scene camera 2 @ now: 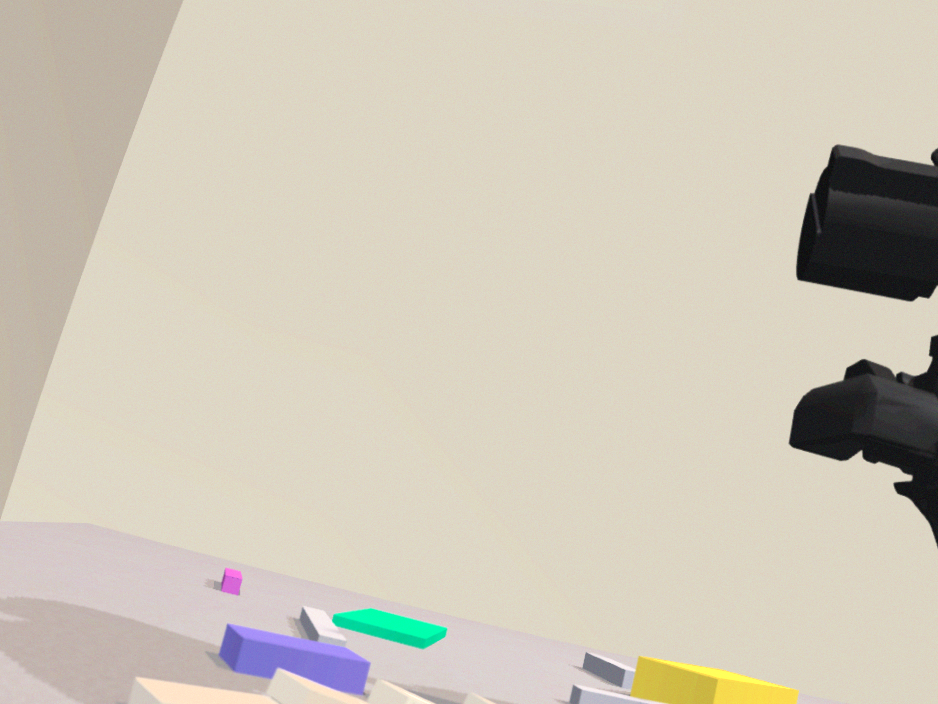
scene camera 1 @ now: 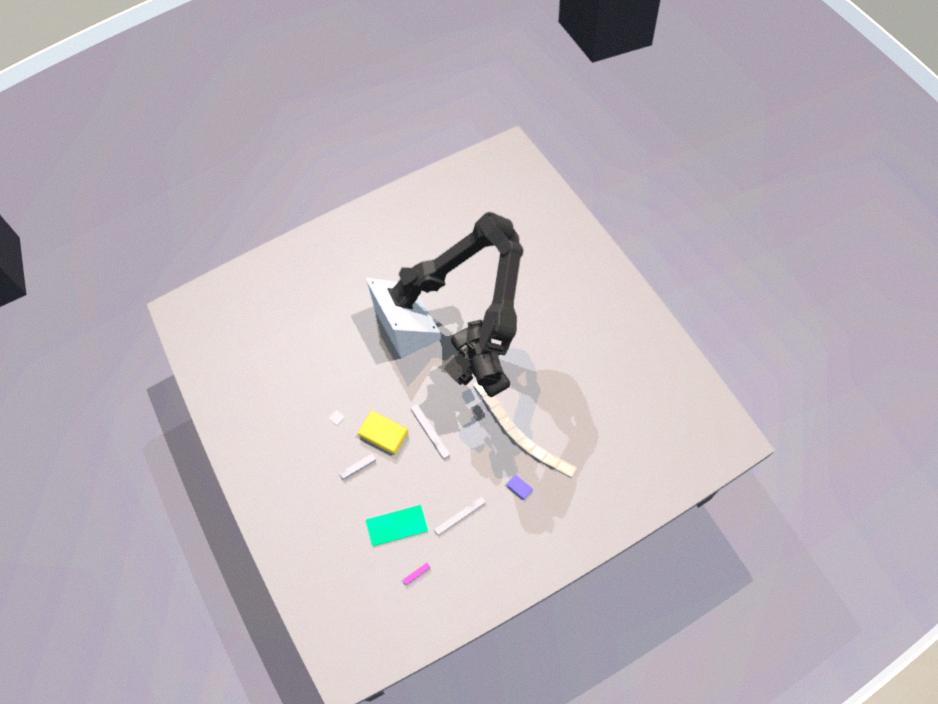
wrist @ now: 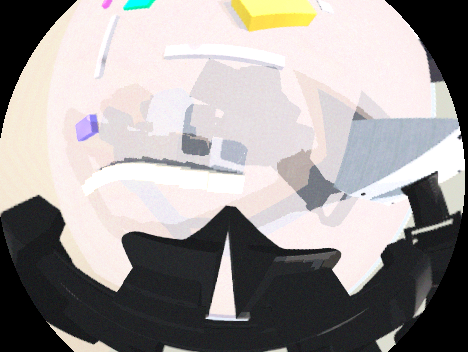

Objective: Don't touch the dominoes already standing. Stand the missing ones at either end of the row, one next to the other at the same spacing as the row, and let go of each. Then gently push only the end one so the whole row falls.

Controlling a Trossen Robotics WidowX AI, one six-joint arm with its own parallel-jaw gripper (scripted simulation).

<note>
My gripper [scene camera 1: 481, 375] is shut, holding nothing. I also see a green flat plate [scene camera 2: 372, 622] and a yellow block [scene camera 1: 377, 429].
The green flat plate shows as well in scene camera 1 [scene camera 1: 409, 521]. My gripper is seen too in the wrist view [wrist: 229, 210].
</note>
